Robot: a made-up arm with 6 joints. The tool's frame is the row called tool.
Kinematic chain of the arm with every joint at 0, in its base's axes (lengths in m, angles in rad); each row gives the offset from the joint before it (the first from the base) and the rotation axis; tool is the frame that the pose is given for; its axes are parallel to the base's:
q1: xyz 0 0 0.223 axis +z
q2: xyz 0 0.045 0 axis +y
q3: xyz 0 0 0.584 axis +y
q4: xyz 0 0 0.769 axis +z
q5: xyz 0 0 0 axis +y
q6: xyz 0 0 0.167 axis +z
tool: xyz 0 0 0
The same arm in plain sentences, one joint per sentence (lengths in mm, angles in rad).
The arm has six revolute joints in a row. What follows holds with every joint at zero, and every direction is one of the base frame's.
Joint 1 sits 223.0 mm along +z from the base frame's origin and turns about +z.
Joint 2 sits 45.0 mm along +y from joint 1 and turns about +y.
Joint 3 sits 584.0 mm along +z from joint 2 and turns about +y.
Joint 4 sits 769.0 mm along +z from joint 3 and turns about +z.
Joint 5 sits at the same point as joint 4 and turns about +y.
Joint 6 sits 167.0 mm along +z from joint 5 and turns about +z.
The tool frame, which is the frame that the pose is given for, sits at the same point as joint 6; its axes are parallel to the base frame's.

